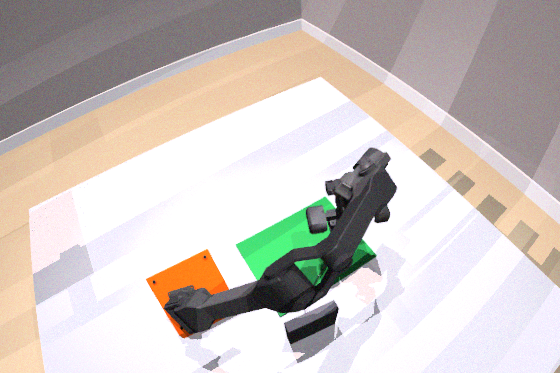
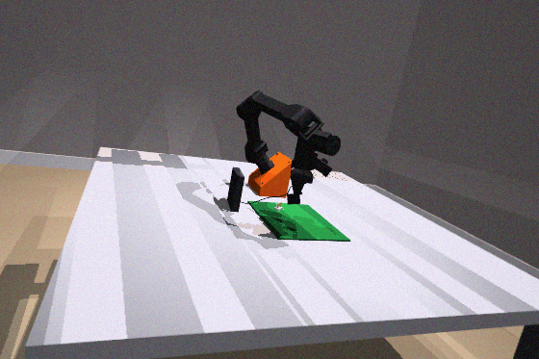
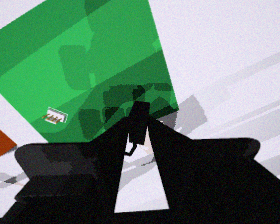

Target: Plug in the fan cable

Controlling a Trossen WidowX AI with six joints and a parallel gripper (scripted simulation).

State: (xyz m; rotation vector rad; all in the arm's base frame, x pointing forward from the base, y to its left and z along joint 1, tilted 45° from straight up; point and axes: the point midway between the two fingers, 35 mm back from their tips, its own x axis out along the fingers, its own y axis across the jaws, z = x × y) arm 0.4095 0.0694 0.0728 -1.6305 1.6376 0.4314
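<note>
The green board is 12 cm below my gripper tip, 9 cm behind it and 4 cm to the left of it. Round my gripper tip: dark fan block 17 cm behind, 15 cm to the right, 5 cm below; then dark plug 1 cm to the right, 1 cm below.
</note>
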